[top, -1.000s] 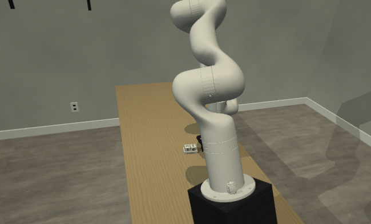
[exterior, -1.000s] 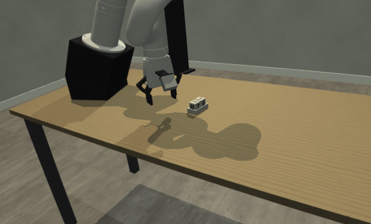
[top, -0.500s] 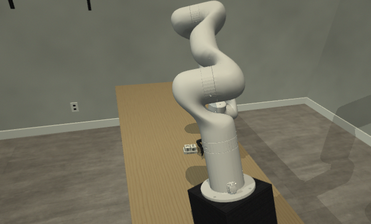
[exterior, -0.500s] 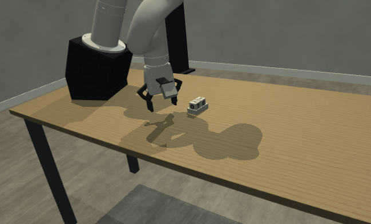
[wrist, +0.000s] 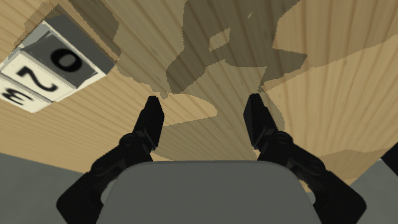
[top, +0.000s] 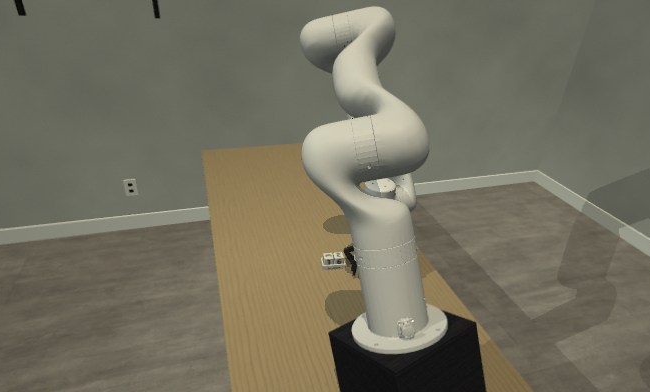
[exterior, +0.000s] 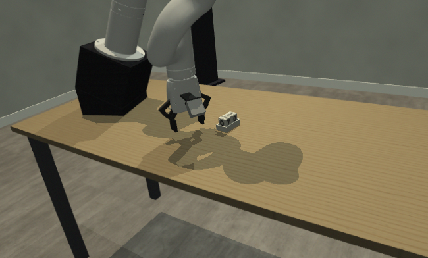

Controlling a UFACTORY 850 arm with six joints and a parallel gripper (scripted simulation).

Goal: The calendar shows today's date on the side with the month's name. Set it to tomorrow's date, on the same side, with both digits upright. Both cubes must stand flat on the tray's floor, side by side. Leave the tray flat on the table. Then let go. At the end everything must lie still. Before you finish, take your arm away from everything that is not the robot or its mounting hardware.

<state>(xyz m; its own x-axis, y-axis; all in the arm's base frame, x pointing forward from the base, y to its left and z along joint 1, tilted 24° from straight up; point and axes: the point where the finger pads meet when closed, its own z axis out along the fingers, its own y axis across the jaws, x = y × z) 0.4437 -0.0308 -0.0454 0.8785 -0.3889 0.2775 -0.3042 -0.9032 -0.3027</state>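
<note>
The small calendar tray lies 8 cm ahead of my hand, 10 cm to the left of it and 2 cm below it.
</note>
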